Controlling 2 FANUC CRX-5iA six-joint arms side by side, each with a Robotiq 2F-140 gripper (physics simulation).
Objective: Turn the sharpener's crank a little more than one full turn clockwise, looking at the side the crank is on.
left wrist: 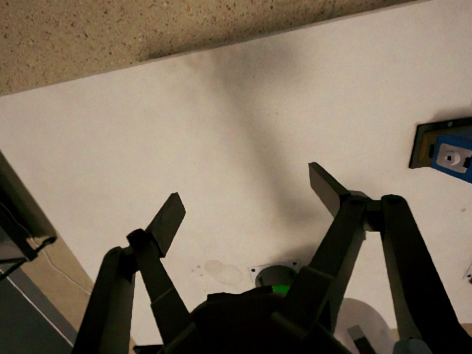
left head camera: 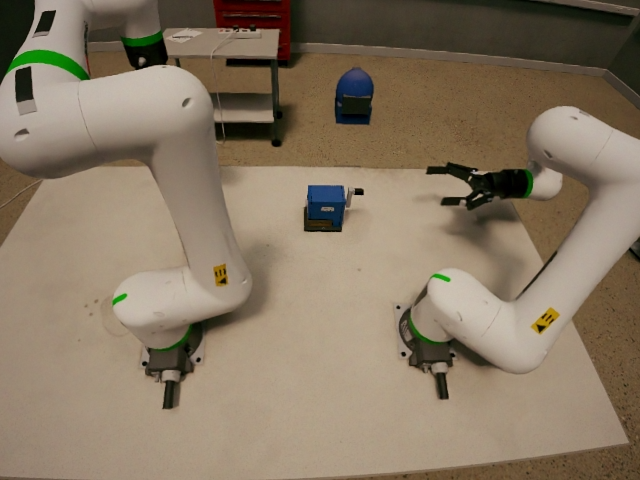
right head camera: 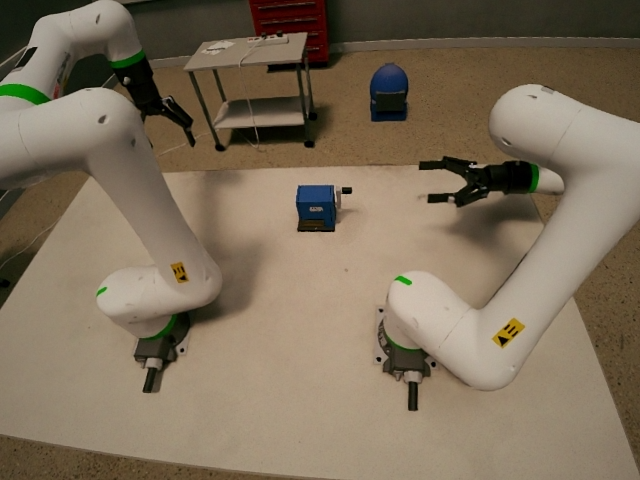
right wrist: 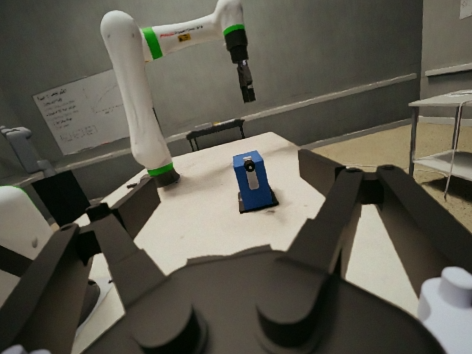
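Seen in the pictures: left gripper, fingertip midpoint: (left wrist: pixel 243 189) (right head camera: pixel 171 146) (right wrist: pixel 249 102); right gripper, fingertip midpoint: (left head camera: pixel 434 185) (right head camera: pixel 423 181) (right wrist: pixel 227 176); left arm's base, origin of the base link: (left wrist: pixel 277 280) (left head camera: pixel 174 336) (right head camera: pixel 165 328) (right wrist: pixel 166 181); right arm's base, origin of the base link: (left head camera: pixel 424 330) (right head camera: pixel 406 336).
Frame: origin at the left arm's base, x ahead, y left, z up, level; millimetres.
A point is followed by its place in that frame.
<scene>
The blue sharpener (left head camera: pixel 325 204) @(x 339, y -440, z 116 mm) (right head camera: pixel 315 198) @(x 352, y -450, z 128 mm) (right wrist: pixel 251 198) @(x 358, y -504, z 37 mm) stands upright on a dark base near the table's far edge; part of it shows at the right of the left wrist view (left wrist: pixel 457 155) @(x 389, y -388, z 92 mm). Its crank (left head camera: pixel 349 197) @(x 360, y -518, z 121 mm) (right head camera: pixel 339 198) @(x 361, y -523, z 111 mm) (right wrist: pixel 254 181) @(x 373, y -528, z 89 mm) is on the picture-right side in the head views. The crank's black knob (left head camera: pixel 358 191) @(x 361, y -544, z 144 mm) (right head camera: pixel 346 190) @(x 361, y -546, z 144 mm) (right wrist: pixel 250 166) @(x 368, y -564, z 139 mm) is at the top of the crank arm. My right gripper (left head camera: pixel 445 185) @(x 321, y -762, z 199 mm) (right head camera: pixel 435 181) @(x 321, y -762, z 199 mm) (right wrist: pixel 227 176) @(x 321, y -762, z 199 mm) is open and empty, apart from the crank on its right, fingers pointing toward it. My left gripper (right head camera: pixel 170 140) @(x 500, y 0, z 261 mm) (left wrist: pixel 243 189) @(x 500, y 0, z 261 mm) is open and empty, high at the far left.
A grey cart (left head camera: pixel 222 46) (right head camera: pixel 248 54) with a power strip stands behind the white table (left head camera: pixel 289 361) @(x -92, y -299, z 0 mm) (right head camera: pixel 279 361) @(x -102, y -344, z 0 mm). A blue welding helmet (left head camera: pixel 354 87) (right head camera: pixel 388 85) and a red drawer cabinet (left head camera: pixel 253 15) (right head camera: pixel 289 20) are farther back. My left arm stands left of the sharpener.
</scene>
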